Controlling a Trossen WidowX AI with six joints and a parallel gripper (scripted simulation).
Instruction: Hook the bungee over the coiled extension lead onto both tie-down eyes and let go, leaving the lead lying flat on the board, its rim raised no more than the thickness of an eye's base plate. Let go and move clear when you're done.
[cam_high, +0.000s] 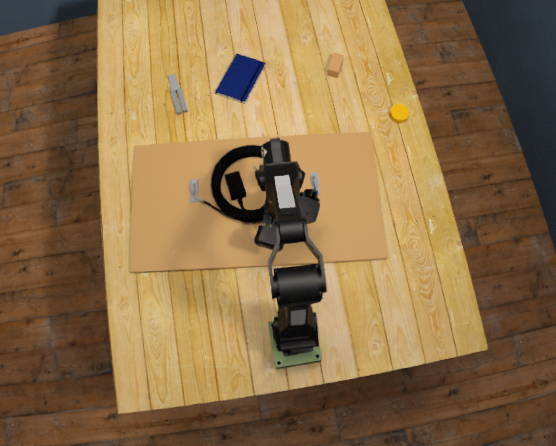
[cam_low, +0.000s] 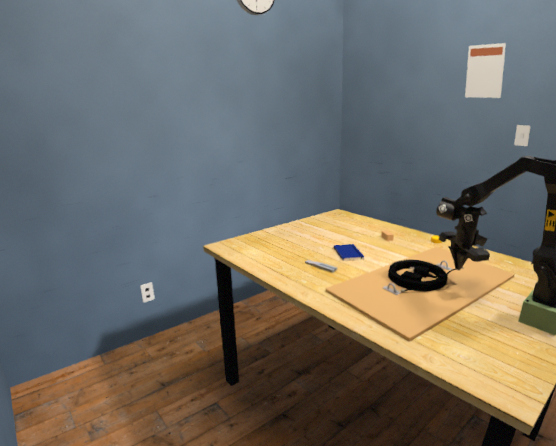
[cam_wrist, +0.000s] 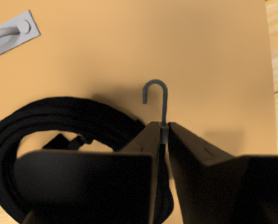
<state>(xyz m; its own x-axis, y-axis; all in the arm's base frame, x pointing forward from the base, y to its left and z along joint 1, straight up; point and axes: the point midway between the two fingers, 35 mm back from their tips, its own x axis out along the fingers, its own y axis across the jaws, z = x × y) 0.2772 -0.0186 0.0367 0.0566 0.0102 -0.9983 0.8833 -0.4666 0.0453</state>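
Now: the board 8 cm ahead of my hand, 5 cm to the left of it and 10 cm below it. Also, from my hand: black coiled extension lead 12 cm ahead, 5 cm to the left, 7 cm below; then tan block 43 cm ahead, 24 cm to the right, 9 cm below; then yellow disc 25 cm ahead, 37 cm to the right, 9 cm below.
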